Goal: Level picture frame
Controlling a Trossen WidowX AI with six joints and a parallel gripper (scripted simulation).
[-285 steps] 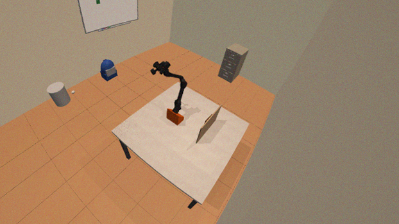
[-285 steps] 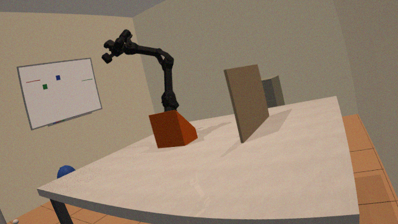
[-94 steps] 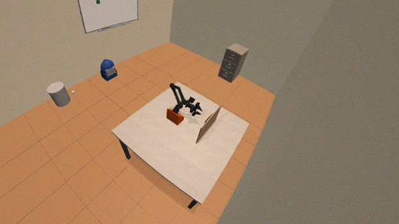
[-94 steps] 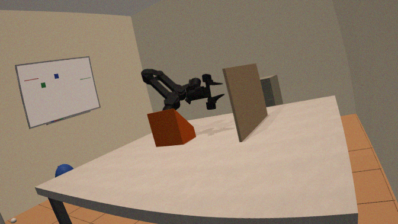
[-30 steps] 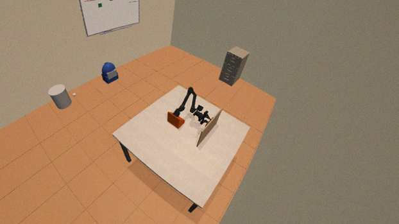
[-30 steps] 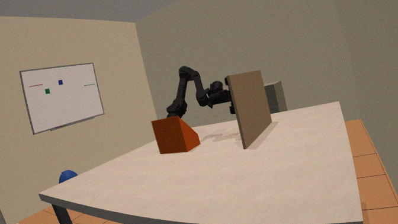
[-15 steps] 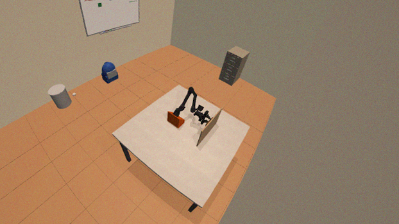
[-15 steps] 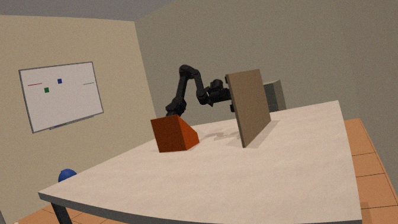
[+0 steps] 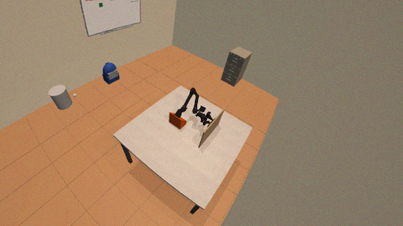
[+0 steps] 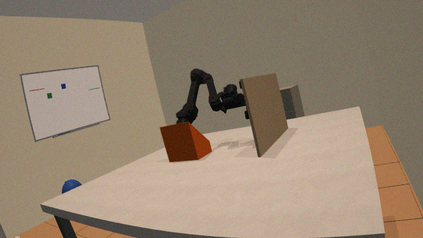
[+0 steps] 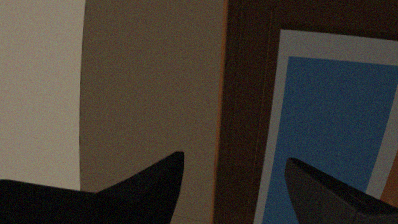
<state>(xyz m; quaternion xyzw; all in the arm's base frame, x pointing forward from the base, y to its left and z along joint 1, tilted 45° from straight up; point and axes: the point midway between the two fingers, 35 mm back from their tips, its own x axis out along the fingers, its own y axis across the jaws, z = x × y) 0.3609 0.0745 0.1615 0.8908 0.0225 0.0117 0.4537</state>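
My gripper tip is now 10 mm to the left of the picture frame and 50 mm above it. From my gripper tip the other things lie so: wall panel: 20 mm ahead, 20 mm to the right, 60 mm below.
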